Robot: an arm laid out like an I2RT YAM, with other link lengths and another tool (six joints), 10 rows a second.
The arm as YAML. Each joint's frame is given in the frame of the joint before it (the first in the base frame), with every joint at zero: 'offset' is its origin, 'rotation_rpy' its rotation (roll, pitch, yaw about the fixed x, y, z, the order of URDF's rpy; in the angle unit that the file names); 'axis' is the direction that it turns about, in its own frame. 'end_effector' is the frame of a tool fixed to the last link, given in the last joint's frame.
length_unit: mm
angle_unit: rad
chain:
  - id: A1
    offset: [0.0, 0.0, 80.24]
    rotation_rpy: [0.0, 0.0, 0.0]
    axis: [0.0, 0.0, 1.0]
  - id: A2
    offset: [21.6, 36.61, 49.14]
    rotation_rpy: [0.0, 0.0, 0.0]
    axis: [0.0, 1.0, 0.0]
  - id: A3
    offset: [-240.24, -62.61, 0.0]
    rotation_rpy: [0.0, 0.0, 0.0]
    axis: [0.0, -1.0, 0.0]
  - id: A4
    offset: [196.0, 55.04, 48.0]
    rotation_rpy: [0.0, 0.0, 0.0]
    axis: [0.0, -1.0, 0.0]
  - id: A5
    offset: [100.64, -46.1, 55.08]
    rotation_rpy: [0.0, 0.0, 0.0]
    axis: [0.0, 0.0, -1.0]
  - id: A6
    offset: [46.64, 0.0, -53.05]
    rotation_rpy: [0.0, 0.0, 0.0]
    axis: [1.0, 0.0, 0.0]
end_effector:
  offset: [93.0, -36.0, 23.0]
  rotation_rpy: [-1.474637, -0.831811, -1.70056]
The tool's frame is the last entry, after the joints.
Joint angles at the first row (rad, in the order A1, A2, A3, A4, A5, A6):
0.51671, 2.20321, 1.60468, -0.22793, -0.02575, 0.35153
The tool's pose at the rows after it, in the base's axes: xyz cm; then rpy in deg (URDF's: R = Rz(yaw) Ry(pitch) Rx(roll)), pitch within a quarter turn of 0, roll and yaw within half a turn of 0:
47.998, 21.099, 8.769, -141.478, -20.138, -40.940
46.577, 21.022, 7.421, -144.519, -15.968, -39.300
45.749, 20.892, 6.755, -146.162, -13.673, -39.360
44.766, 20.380, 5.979, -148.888, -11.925, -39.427
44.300, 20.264, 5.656, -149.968, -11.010, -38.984
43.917, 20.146, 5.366, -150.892, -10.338, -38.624
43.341, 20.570, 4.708, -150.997, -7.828, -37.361
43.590, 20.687, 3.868, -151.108, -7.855, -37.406
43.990, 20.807, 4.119, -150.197, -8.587, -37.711
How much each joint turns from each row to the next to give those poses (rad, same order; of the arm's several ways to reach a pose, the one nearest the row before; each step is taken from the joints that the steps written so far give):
0.00192, 0.00002, 0.06371, -0.10376, -0.00381, 0.00459
-0.00039, 0.00074, -0.00038, -0.07021, -0.04769, 0.02173
0.00152, 0.00000, -0.00003, -0.03812, -0.01678, 0.02402
0.00000, 0.00001, 0.00005, -0.05268, -0.00382, 0.01642
0.00000, -0.00002, -0.00004, -0.02287, -0.00916, 0.00076
0.00001, 0.00039, -0.00117, -0.01752, -0.00608, -0.00037
-0.00001, 0.00652, -0.00642, -0.00537, -0.04542, -0.00040
0.00001, 0.02440, -0.00003, 0.02291, 0.00153, 0.00040
-0.00002, 0.00000, 0.00004, 0.01941, 0.00648, -0.00002

